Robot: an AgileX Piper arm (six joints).
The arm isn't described. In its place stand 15 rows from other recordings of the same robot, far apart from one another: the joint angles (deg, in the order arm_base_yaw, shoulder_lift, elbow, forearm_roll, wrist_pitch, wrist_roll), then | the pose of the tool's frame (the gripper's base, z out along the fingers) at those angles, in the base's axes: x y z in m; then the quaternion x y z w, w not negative.
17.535, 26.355, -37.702, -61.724, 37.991, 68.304 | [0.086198 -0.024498 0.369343 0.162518 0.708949 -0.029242 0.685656]
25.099, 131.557, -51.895, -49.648, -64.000, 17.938 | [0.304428 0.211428 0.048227 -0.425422 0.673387 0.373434 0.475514]
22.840, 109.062, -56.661, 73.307, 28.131, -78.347 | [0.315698 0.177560 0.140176 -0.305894 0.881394 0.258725 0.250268]
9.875, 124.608, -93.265, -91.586, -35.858, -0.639 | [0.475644 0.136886 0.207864 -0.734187 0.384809 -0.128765 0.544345]
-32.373, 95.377, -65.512, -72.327, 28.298, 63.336 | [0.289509 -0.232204 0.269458 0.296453 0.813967 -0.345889 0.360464]
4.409, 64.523, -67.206, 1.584, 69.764, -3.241 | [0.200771 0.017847 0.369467 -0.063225 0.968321 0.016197 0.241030]
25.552, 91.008, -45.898, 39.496, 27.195, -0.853 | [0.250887 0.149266 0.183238 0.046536 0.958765 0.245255 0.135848]
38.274, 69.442, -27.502, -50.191, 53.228, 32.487 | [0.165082 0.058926 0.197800 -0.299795 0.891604 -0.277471 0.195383]
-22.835, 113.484, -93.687, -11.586, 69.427, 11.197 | [0.367167 -0.173173 0.234961 0.261452 0.959107 -0.100747 0.040087]
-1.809, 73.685, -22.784, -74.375, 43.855, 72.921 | [0.179463 -0.066416 0.181148 0.137778 0.897152 -0.340458 0.245403]
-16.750, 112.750, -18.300, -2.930, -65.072, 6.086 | [0.242496 -0.068578 0.080402 0.145140 0.827856 -0.036747 0.540590]
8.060, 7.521, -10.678, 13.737, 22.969, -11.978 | [0.056255 0.016483 0.233308 -0.078982 0.784915 0.083385 0.608866]
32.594, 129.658, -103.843, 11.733, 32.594, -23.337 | [0.421577 0.281379 0.175086 -0.385958 0.864437 0.104244 0.304826]
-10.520, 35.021, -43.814, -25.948, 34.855, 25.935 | [0.106791 -0.042976 0.370189 0.175998 0.787888 -0.134185 0.574675]
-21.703, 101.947, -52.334, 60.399, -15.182, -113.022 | [0.327703 -0.152731 0.177519 -0.194360 0.868969 -0.351812 0.288697]
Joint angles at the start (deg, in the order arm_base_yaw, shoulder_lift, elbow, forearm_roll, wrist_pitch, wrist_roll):
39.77 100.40 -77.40 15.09 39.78 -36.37
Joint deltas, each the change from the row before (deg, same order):
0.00 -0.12 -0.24 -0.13 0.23 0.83
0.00 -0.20 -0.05 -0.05 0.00 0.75
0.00 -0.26 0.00 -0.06 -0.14 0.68
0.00 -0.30 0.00 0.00 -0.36 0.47
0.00 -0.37 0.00 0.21 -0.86 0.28
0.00 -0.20 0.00 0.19 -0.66 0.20
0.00 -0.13 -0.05 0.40 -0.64 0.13
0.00 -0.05 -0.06 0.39 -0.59 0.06
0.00 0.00 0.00 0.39 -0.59 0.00
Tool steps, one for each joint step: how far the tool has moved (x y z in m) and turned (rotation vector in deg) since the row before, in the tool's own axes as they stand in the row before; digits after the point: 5 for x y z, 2 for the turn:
-0.00094 -0.00021 -0.00154 0.08 -0.09 0.67
-0.00058 -0.00003 -0.00152 0.13 -0.21 0.67
-0.00065 -0.00007 -0.00178 0.21 -0.33 0.59
-0.00105 -0.00019 -0.00206 0.31 -0.57 0.42
-0.00198 -0.00042 -0.00256 0.50 -1.13 0.38
-0.00139 -0.00034 -0.00138 0.34 -0.80 0.32
-0.00157 -0.00025 -0.00105 0.21 -0.84 0.42
-0.00138 -0.00026 -0.00052 0.16 -0.72 0.35
-0.00099 -0.00020 -0.00001 0.13 -0.62 0.31

